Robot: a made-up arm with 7 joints. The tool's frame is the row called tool.
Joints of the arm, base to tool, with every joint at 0 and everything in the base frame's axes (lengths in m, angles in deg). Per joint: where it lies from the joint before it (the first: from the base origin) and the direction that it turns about. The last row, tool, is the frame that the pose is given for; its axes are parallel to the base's.
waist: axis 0 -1 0 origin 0.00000 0.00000 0.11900
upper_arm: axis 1 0 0 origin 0.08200 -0.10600 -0.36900
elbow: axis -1 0 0 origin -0.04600 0.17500 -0.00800
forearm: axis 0 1 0 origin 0.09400 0.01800 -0.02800
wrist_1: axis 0 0 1 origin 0.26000 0.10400 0.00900
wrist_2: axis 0 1 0 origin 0.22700 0.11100 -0.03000
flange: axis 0 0 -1 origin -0.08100 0.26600 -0.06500
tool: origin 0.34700 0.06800 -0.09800
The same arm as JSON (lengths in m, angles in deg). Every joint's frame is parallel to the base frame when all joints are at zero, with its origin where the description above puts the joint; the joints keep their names.
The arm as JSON. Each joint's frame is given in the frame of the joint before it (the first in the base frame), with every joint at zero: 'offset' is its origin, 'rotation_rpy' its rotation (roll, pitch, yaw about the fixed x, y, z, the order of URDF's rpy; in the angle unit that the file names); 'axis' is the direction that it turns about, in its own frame. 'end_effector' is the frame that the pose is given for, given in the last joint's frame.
{
  "length_unit": "m",
  "angle_unit": "deg",
  "chain": [
    {
      "id": "waist",
      "offset": [
        0.0,
        0.0,
        0.119
      ],
      "rotation_rpy": [
        0.0,
        0.0,
        0.0
      ],
      "axis": "-y"
    },
    {
      "id": "upper_arm",
      "offset": [
        0.082,
        -0.106,
        -0.369
      ],
      "rotation_rpy": [
        0.0,
        0.0,
        0.0
      ],
      "axis": "+x"
    },
    {
      "id": "elbow",
      "offset": [
        -0.046,
        0.175,
        -0.008
      ],
      "rotation_rpy": [
        0.0,
        0.0,
        0.0
      ],
      "axis": "-x"
    },
    {
      "id": "forearm",
      "offset": [
        0.094,
        0.018,
        -0.028
      ],
      "rotation_rpy": [
        0.0,
        0.0,
        0.0
      ],
      "axis": "+y"
    },
    {
      "id": "wrist_1",
      "offset": [
        0.26,
        0.104,
        0.009
      ],
      "rotation_rpy": [
        0.0,
        0.0,
        0.0
      ],
      "axis": "+z"
    },
    {
      "id": "wrist_2",
      "offset": [
        0.227,
        0.111,
        -0.03
      ],
      "rotation_rpy": [
        0.0,
        0.0,
        0.0
      ],
      "axis": "+y"
    },
    {
      "id": "flange",
      "offset": [
        -0.081,
        0.266,
        -0.065
      ],
      "rotation_rpy": [
        0.0,
        0.0,
        0.0
      ],
      "axis": "-z"
    }
  ],
  "end_effector": {
    "offset": [
      0.347,
      0.068,
      -0.098
    ],
    "rotation_rpy": [
      0.0,
      0.0,
      0.0
    ]
  }
}

